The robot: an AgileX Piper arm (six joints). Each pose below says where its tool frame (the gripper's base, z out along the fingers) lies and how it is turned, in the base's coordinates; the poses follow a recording.
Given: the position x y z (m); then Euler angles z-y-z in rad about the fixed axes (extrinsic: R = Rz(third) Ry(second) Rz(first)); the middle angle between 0 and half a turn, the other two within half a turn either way.
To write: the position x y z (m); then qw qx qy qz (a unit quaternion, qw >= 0). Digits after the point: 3 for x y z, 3 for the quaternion.
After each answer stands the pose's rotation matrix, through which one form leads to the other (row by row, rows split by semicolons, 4 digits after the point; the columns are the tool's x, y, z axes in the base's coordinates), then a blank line. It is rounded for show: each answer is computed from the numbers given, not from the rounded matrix.
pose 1, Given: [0.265, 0.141, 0.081, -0.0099, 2.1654, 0.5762]
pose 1, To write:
[0.265, 0.141, 0.081, 0.450, -0.255, 0.846, 0.131]
-0.4643 -0.5495 0.6946; -0.3135 0.8355 0.4513; -0.8283 -0.0082 -0.5602

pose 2, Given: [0.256, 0.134, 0.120, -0.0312, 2.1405, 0.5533]
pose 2, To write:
[0.256, 0.134, 0.120, 0.464, -0.253, 0.840, 0.124]
-0.4423 -0.5396 0.7164; -0.3098 0.8415 0.4425; -0.8417 -0.0263 -0.5394

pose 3, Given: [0.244, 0.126, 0.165, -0.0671, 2.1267, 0.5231]
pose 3, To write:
[0.244, 0.126, 0.165, 0.473, -0.254, 0.836, 0.110]
-0.4226 -0.5291 0.7358; -0.3211 0.8466 0.4243; -0.8475 -0.0570 -0.5277

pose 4, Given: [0.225, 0.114, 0.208, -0.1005, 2.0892, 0.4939]
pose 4, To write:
[0.225, 0.114, 0.208, 0.493, -0.253, 0.827, 0.098]
-0.3865 -0.5154 0.7648; -0.3221 0.8525 0.4118; -0.8642 -0.0871 -0.4955

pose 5, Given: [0.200, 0.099, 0.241, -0.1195, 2.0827, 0.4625]
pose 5, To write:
[0.200, 0.099, 0.241, 0.498, -0.248, 0.827, 0.086]
-0.3821 -0.4953 0.7802; -0.3237 0.8625 0.3890; -0.8656 -0.1039 -0.4898

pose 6, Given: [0.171, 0.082, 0.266, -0.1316, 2.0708, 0.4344]
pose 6, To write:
[0.171, 0.082, 0.266, 0.504, -0.240, 0.826, 0.077]
-0.3759 -0.4743 0.7961; -0.3191 0.8728 0.3693; -0.8700 -0.1152 -0.4794

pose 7, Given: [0.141, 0.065, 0.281, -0.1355, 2.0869, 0.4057]
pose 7, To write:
[0.141, 0.065, 0.281, 0.499, -0.231, 0.833, 0.068]
-0.3960 -0.4523 0.7991; -0.3171 0.8841 0.3433; -0.8618 -0.1175 -0.4935

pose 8, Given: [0.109, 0.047, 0.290, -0.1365, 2.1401, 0.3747]
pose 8, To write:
[0.109, 0.047, 0.290, 0.477, -0.222, 0.849, 0.057]
-0.4472 -0.4309 0.7838; -0.3221 0.8951 0.3083; -0.8344 -0.1146 -0.5390

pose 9, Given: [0.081, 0.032, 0.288, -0.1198, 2.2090, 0.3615]
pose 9, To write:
[0.081, 0.032, 0.288, 0.446, -0.213, 0.867, 0.054]
-0.5110 -0.4177 0.7513; -0.3210 0.9035 0.2841; -0.7974 -0.0960 -0.5958

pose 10, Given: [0.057, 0.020, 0.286, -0.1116, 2.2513, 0.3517]
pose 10, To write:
[0.057, 0.020, 0.286, 0.427, -0.207, 0.878, 0.052]
-0.5486 -0.4081 0.7297; -0.3200 0.9088 0.2678; -0.7724 -0.0866 -0.6292

